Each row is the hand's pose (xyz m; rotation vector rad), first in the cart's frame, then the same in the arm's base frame.
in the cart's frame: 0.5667 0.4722 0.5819 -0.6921 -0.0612 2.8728
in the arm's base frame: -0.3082 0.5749 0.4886 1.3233 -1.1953 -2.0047
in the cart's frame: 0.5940 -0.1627 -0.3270 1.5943 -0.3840 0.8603
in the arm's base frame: 0.2560 -0.3229 0.8132 0.3383 0.0721 1.4636
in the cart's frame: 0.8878 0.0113 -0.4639 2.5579 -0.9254 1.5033
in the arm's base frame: 0.5734 -0.1978 0.6755 1.5080 0.4386 2.0162
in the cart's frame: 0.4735 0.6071 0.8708 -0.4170 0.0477 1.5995
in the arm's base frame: -0.5554 0.7887 0.4289 -1.8324 0.4933 1.6334
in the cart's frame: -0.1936 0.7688 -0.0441 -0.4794 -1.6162 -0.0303
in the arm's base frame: -0.5459 -0.2029 -0.1410 -1.0786 -2.1497 1.1929
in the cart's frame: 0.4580 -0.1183 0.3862 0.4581 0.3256 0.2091
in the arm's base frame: -0.2783 0.1499 0.9547 -0.8011 -0.0566 0.4617
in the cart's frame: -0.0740 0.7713 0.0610 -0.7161 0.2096 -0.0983
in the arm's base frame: -0.5125 -0.0574 -0.0857 -1.8131 -0.5802 -0.0442
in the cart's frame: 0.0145 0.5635 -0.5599 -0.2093 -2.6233 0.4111
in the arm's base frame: -0.0712 -0.5483 -0.0583 0.1633 2.1720 -1.8873
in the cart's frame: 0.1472 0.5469 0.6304 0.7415 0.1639 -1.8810
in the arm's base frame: -0.6741 0.4065 0.3413 0.3404 -0.9830 -1.0578
